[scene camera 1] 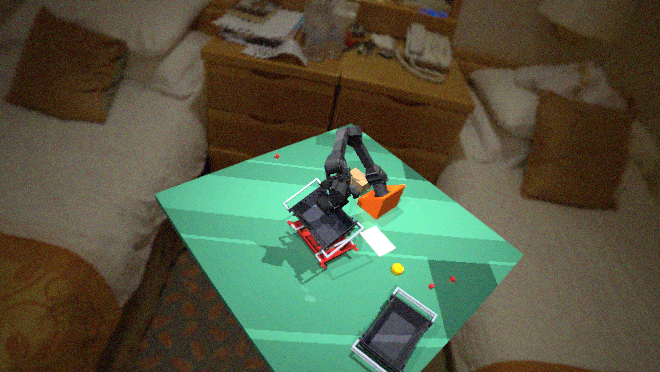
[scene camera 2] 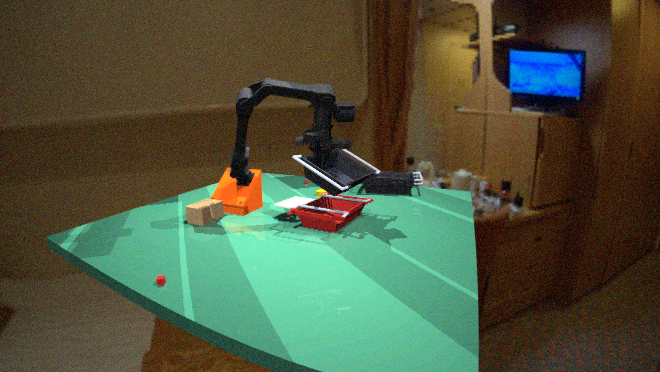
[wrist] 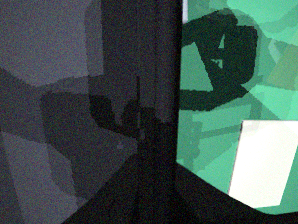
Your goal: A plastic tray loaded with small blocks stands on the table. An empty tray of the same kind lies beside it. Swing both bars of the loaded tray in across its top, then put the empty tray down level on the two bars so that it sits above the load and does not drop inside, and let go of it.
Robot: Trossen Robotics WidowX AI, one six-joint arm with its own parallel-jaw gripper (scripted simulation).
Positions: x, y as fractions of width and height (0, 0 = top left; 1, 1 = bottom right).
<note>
I see my gripper (scene camera 2: 0.49, 0.45), a dark tray (scene camera 2: 0.52, 0.47) and a tan box (scene camera 2: 0.31, 0.57).
My gripper shows as well in the wrist view (wrist: 0.49, 0.73). The wrist view misses the tan box: it is out of frame.
</note>
